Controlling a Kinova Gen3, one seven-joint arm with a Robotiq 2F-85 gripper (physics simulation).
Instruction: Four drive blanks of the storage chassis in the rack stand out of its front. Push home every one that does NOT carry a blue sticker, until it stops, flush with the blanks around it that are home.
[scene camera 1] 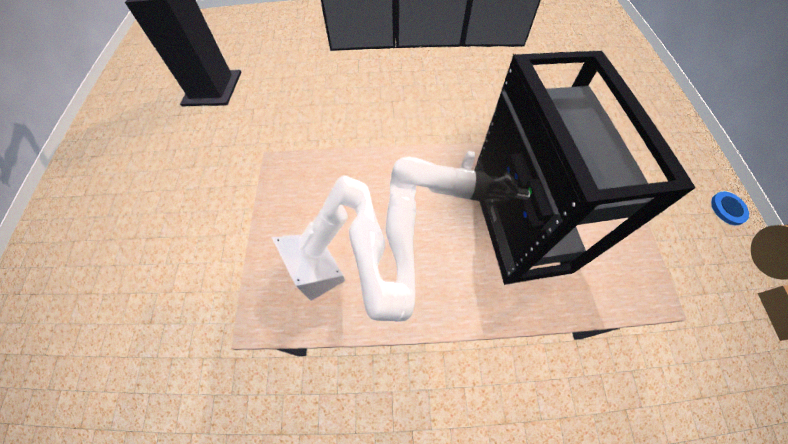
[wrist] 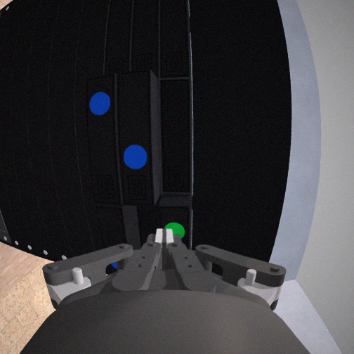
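Pixels of known places: gripper, fingertip midpoint: (scene camera 1: 528,194); arm's base, link origin: (scene camera 1: 311,247).
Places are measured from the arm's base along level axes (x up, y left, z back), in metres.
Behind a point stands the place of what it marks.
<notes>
My gripper (scene camera 1: 527,193) {y 0.010, x 0.380, z -0.662 m} (wrist: 163,238) is shut and empty. Its fingertips are at the face of the green-stickered blank (wrist: 182,217), overlapping the green sticker (scene camera 1: 529,190) {y 0.018, x 0.390, z -0.661 m} (wrist: 175,230); contact is unclear. That blank's upper end face shows in the wrist view, so it stands out somewhat. A blank with a blue sticker (wrist: 135,157) stands out clearly, its side face visible. Left of it is another blue-stickered blank (wrist: 102,145), its depth unclear. A further blue sticker (scene camera 1: 524,214) {y -0.021, x 0.330, z -0.663 m} (wrist: 114,265) is partly hidden by the gripper in the wrist view. The lower blanks are largely hidden.
The black rack (scene camera 1: 639,115) {y 0.186, x 0.515, z -0.948 m} stands on the wooden table (scene camera 1: 441,314) {y -0.205, x -0.111, z -0.485 m}, its posts and rails around the chassis. Neighbouring dark blanks (wrist: 175,130) lie beside the protruding one. A blue ring-shaped object (scene camera 1: 718,207) is on the floor at the right.
</notes>
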